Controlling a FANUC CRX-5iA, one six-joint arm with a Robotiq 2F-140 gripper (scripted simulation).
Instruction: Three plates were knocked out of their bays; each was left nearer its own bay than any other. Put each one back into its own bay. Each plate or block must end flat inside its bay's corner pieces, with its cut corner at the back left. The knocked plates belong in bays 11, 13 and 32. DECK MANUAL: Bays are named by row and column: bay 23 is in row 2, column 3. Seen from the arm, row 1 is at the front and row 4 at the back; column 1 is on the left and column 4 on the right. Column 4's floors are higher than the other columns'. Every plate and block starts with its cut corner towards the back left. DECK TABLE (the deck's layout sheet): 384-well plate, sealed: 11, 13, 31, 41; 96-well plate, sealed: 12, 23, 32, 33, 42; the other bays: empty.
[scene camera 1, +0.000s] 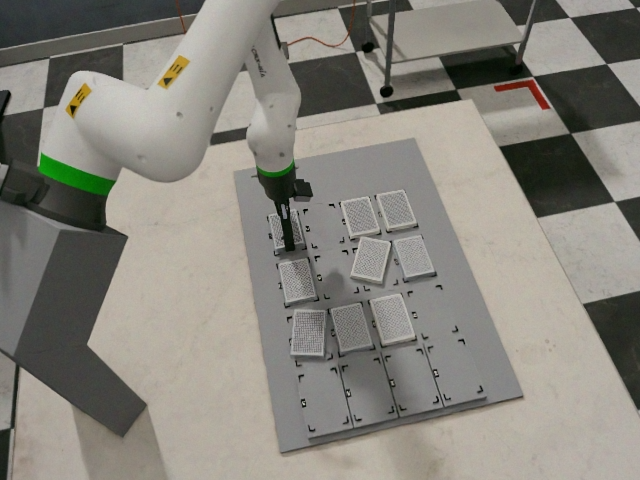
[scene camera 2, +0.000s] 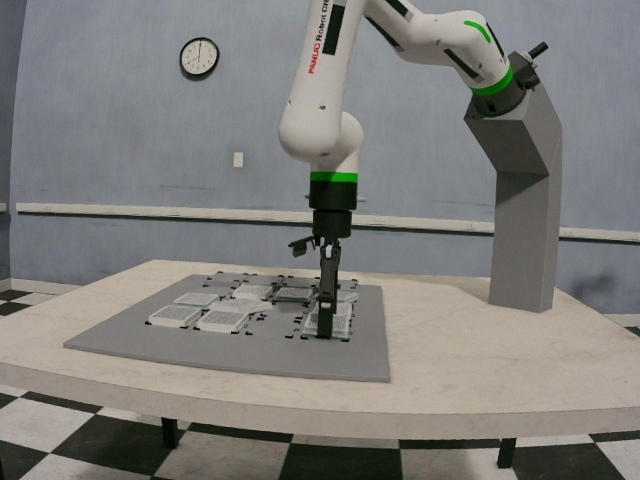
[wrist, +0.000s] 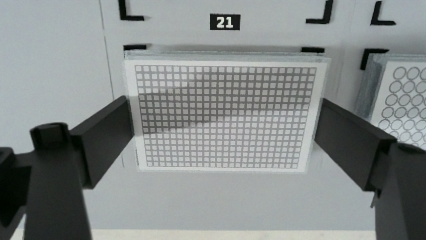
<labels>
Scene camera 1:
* my gripper: 286, 230
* plate: 274, 220
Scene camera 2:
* my gripper: 327, 326
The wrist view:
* my gripper: 223, 115
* plate: 190, 111
</labels>
